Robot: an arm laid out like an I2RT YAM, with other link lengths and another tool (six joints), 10 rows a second.
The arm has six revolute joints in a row. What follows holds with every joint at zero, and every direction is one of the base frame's.
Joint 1 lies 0.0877 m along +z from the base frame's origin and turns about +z.
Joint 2 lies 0.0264 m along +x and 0.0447 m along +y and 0.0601 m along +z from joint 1 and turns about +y.
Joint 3 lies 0.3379 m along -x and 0.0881 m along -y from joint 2 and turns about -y.
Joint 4 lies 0.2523 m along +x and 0.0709 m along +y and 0.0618 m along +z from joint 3 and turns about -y.
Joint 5 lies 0.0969 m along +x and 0.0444 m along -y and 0.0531 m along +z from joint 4 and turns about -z.
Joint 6 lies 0.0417 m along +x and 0.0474 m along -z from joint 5 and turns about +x.
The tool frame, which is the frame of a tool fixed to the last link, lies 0.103 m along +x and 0.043 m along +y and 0.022 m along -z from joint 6; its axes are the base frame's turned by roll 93.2, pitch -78.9 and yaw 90 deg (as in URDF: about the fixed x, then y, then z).
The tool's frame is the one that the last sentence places.
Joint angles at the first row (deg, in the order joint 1, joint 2, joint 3, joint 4, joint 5, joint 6):
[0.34, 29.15, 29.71, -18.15, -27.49, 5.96]
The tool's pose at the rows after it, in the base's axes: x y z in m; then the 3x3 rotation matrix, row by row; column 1 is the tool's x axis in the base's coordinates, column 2 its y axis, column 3 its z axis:
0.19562 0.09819 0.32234; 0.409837 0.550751 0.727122; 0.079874 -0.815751 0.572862; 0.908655 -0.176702 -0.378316
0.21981 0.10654 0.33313; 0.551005 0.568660 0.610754; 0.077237 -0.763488 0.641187; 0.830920 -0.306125 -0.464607
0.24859 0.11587 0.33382; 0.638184 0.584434 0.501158; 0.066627 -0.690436 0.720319; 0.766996 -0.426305 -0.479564
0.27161 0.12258 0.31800; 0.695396 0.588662 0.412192; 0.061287 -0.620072 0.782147; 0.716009 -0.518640 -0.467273
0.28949 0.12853 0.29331; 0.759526 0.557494 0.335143; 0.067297 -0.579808 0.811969; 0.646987 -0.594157 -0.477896
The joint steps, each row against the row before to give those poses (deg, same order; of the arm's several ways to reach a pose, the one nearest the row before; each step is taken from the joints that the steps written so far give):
[0.00, 11.95, 9.25, -6.73, -3.98, -0.07]
[0.00, 11.45, 8.26, -6.50, -4.95, -0.06]
[0.02, 10.17, 4.42, -0.63, -6.21, 0.39]
[0.00, 7.96, 0.35, 2.89, -5.40, 0.00]
[0.64, 7.12, 0.00, 1.55, -2.49, 0.00]

